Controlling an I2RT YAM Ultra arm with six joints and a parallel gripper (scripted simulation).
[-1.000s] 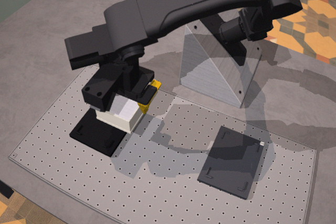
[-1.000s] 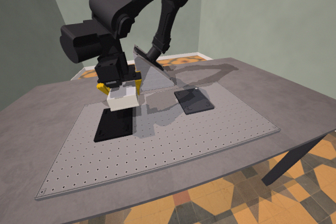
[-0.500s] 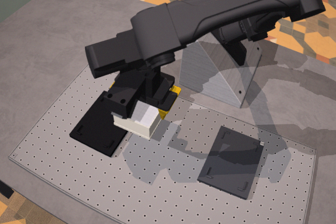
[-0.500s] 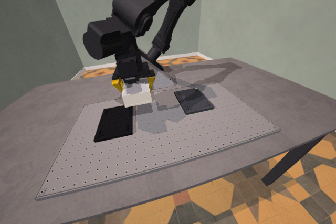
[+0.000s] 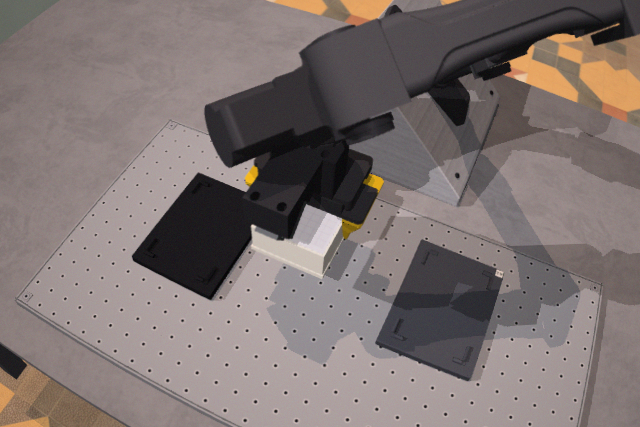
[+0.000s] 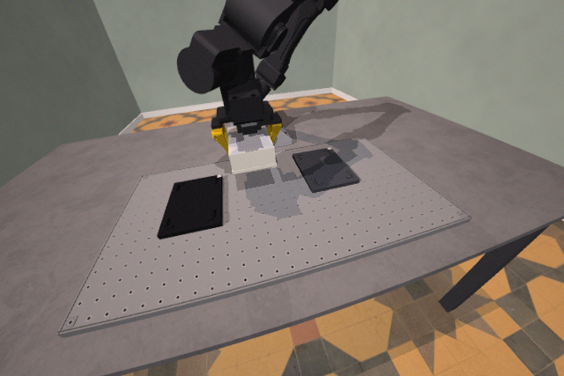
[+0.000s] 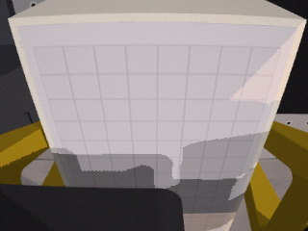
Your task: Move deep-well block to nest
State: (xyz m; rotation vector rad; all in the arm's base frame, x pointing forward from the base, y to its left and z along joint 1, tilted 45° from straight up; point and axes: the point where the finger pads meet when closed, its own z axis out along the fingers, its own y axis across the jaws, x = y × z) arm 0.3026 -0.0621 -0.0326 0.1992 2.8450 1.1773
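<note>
Right now my hand is 18 cm to the right of the nest N2 and 10 cm above it. Round my hand: white 96-well deep-well block: 1 cm above; black plate nest N1: 1 cm ahead, 14 cm to the right, 10 cm below.
</note>
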